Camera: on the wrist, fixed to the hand. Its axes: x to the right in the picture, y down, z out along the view.
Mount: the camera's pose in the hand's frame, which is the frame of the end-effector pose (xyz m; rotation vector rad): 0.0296 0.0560 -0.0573 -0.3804 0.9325 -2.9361
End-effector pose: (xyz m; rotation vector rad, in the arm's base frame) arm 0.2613 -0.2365 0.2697 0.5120 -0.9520 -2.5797
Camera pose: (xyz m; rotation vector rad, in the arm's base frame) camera 0.2714 -0.3208 0.2603 -1.2589 -0.7193 0.3653
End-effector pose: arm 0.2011 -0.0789 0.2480 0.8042 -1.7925 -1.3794
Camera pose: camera 0.2305 -0.1201 0.3168 -2.1228 -1.2418 0.9355
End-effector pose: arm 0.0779 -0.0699 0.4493 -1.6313 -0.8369 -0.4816
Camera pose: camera 0.1464 -0.1209 0.4462 -0.9030 1.3332 2.3101
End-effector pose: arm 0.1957 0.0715 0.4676 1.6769 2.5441 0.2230
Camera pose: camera 0.2261 0.1162 0.5338 2.3581 -1.5793 -0.6665
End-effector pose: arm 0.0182 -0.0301 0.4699 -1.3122 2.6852 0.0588
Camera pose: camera -0.0506 -0.0246 0.5202 2.3077 0.9985 0.2474
